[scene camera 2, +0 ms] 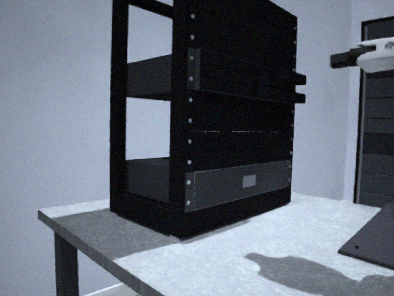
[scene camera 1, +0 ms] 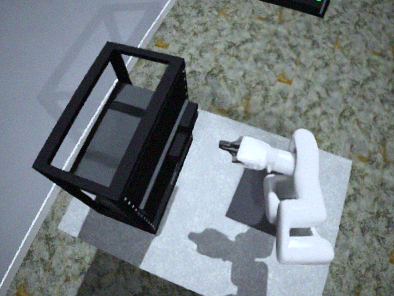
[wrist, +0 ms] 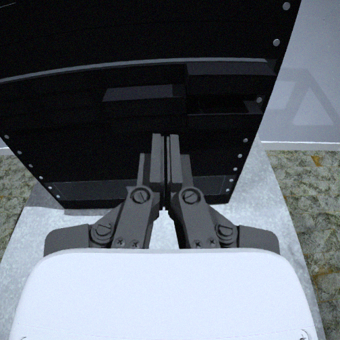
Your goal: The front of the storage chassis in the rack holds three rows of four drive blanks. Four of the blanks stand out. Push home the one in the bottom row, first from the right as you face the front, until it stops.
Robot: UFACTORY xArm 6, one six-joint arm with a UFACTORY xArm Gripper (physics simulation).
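Places are measured from the arm's base along level axes (x ahead, y left, z up), in millimetres.
Pixels of known places: gripper, fingertip midpoint: (scene camera 2: 331, 62) (scene camera 1: 219, 143).
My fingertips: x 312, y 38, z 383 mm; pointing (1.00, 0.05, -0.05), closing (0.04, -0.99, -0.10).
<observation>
Behind a point stands the place of what it marks.
The storage chassis (scene camera 2: 149, 77) {x 633, y 359, z 332 mm} sits in the black rack (scene camera 1: 146, 127) {x 500, y 155, z 578 mm} (scene camera 2: 179, 125) {x 485, y 382, z 214 mm}. At its right end, the bottom-row blank (scene camera 2: 300, 98) {x 446, y -56, z 305 mm} (wrist: 225, 121) stands out from the dark front, below another blank (scene camera 2: 300, 79) {x 445, y -52, z 361 mm} (wrist: 230, 82) that also stands out, with a gap between them. A further protruding block (scene camera 1: 179, 142) {x 454, y 70, z 348 mm} (wrist: 142, 107) lies to their left; the row divisions there are too dark to tell. My gripper (scene camera 1: 221, 145) {x 312, y 38, z 383 mm} (scene camera 2: 332, 61) {x 312, y 38, z 383 mm} (wrist: 164, 150) is shut and empty. It is in front of the rack, apart from the blanks. In the wrist view its tips appear below and left of the bottom-right blank.
A grey unit (scene camera 2: 220, 185) {x 479, y 252, z 71 mm} (wrist: 90, 190) fills the rack's lower bay. The rack stands on a pale table (scene camera 1: 210, 190) {x 323, y 89, z -39 mm} (scene camera 2: 200, 270) {x 348, y 442, z -39 mm}. A dark plate (scene camera 1: 252, 195) {x 130, y 49, z -9 mm} (scene camera 2: 375, 240) {x 165, y 102, z -18 mm} lies under the arm. Another dark rack (scene camera 2: 377, 120) stands in the background. A wall is behind the rack.
</observation>
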